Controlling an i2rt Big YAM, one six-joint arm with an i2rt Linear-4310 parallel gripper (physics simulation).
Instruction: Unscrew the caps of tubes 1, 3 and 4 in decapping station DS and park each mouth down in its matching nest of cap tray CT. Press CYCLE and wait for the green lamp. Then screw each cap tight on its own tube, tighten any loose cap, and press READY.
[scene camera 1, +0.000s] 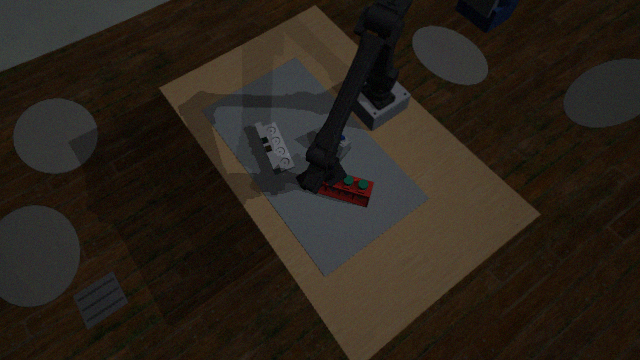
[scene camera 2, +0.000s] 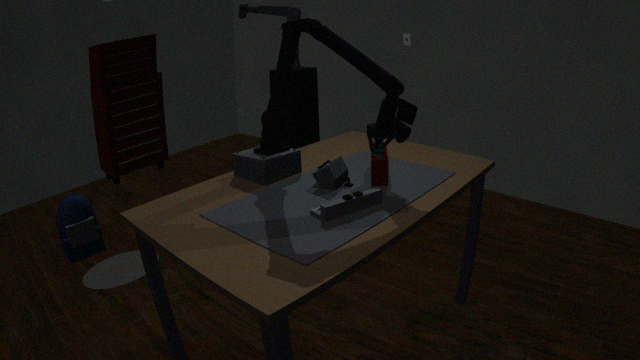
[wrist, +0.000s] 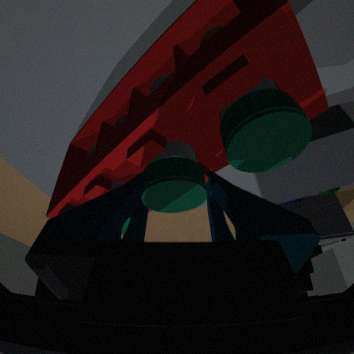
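Pixels of known places: gripper, fingertip midpoint: (scene camera 1: 337, 175) (wrist: 177, 178); arm's base, origin of the base link: (scene camera 1: 377, 95) (scene camera 2: 271, 151).
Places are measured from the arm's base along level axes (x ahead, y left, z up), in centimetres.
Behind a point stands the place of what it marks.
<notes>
The red decapping station (scene camera 1: 369, 196) @(x 30.3, y 31.6, z 0.8 cm) (scene camera 2: 379, 172) @(x 40.7, y 12.2, z -3.6 cm) (wrist: 280, 60) @(x 41.1, y 13.8, z 0.9 cm) stands on the grey mat with green-capped tubes. My gripper (scene camera 2: 379, 146) @(x 34.3, y 18.9, z 1.3 cm) (wrist: 177, 178) @(x 34.3, y 18.9, z 1.3 cm) points down over it and is shut on a green cap (wrist: 174, 192) @(x 36.5, y 18.9, z 3.6 cm), which sits on its tube, second from one end. Another green cap (wrist: 267, 137) @(x 39.5, y 14.9, z 3.6 cm) is on the end tube beside it. Two caps (scene camera 1: 348, 180) @(x 33.1, y 23.5, z 3.5 cm) (scene camera 1: 363, 184) @(x 30.0, y 27.7, z 3.6 cm) show toward the other end in scene camera 1. The fingertips are hidden by the arm there. The pale cap tray (scene camera 1: 276, 145) @(x 42.5, y -9.2, z -7.4 cm) (scene camera 2: 350, 204) @(x 46.9, y -11.8, z -5.6 cm) shows ringed nests. Tube numbers are not readable.
A small grey box (scene camera 1: 343, 148) @(x 25.0, y 10.6, z -0.9 cm) (scene camera 2: 332, 173) @(x 29.7, y 0.2, z -2.8 cm) with a blue button stands between the arm's base (scene camera 1: 385, 107) @(x 1.2, y 6.3, z -0.2 cm) (scene camera 2: 267, 165) @(x 8.0, y -9.5, z -1.5 cm) and the tray. The grey mat (scene camera 1: 325, 250) @(x 52.0, y 35.5, z -8.5 cm) (scene camera 2: 300, 250) @(x 51.2, y -37.8, z -8.5 cm) lies on the wooden table (scene camera 1: 450, 215) @(x 8.6, y 51.7, z -8.9 cm) (scene camera 2: 200, 255) @(x 32.7, y -57.8, z -8.9 cm). The scene is dim.
</notes>
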